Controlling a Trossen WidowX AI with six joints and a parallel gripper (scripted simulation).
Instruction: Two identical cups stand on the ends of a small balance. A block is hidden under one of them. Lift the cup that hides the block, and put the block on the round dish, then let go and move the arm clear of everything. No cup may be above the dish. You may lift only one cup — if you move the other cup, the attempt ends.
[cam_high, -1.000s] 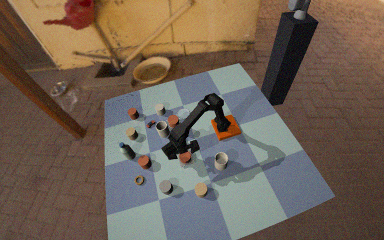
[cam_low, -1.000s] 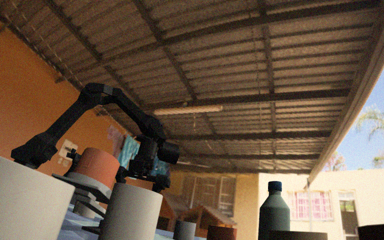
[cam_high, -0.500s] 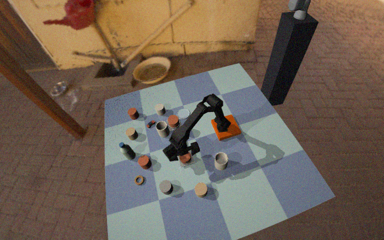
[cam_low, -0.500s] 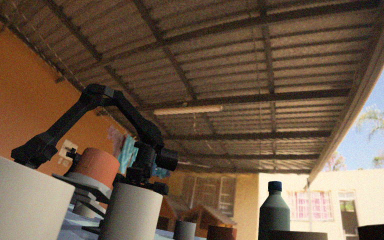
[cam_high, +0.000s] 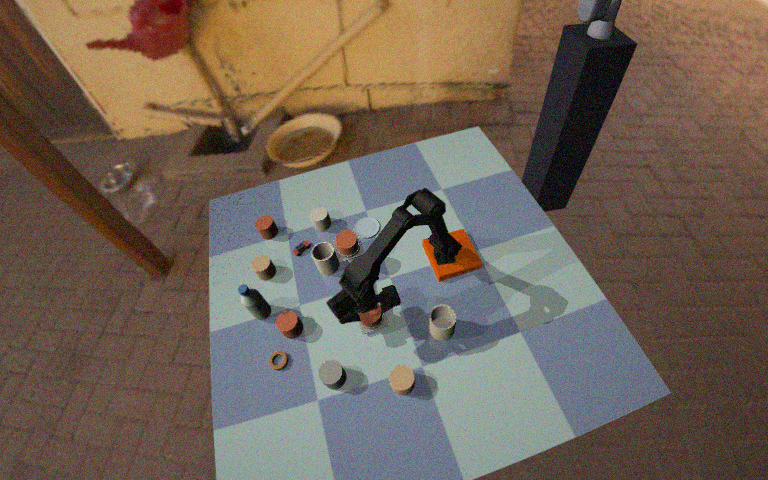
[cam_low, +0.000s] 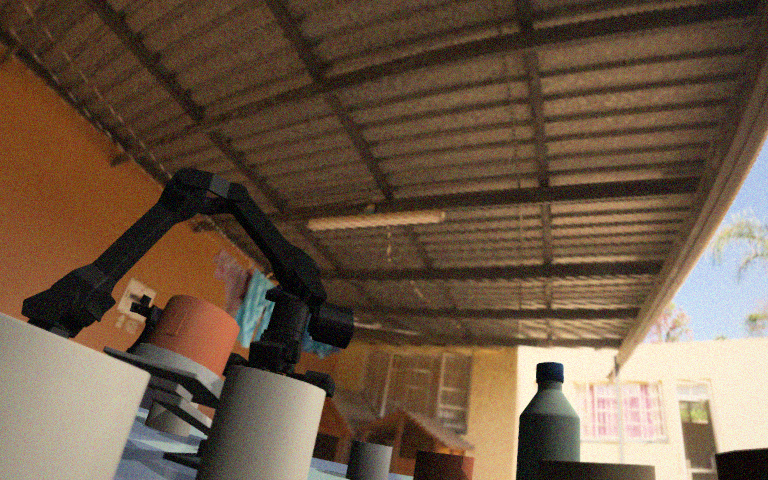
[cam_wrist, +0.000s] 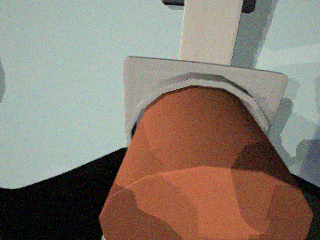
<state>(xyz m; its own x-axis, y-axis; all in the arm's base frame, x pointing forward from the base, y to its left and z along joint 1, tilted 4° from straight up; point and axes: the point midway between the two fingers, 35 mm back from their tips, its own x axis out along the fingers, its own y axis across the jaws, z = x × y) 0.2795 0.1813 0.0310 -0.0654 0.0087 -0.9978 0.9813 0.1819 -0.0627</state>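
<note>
My gripper tip is now 130 mm to the left of the grey balance, 30 mm short of it and 10 mm above it. Round my gripper tip: pale round dish (380 mm to the right, 40 mm below, 20 mm behind); then bottle (370 mm ahead, 100 mm to the right, 70 mm above); then pale grey block (10 mm below).
</note>
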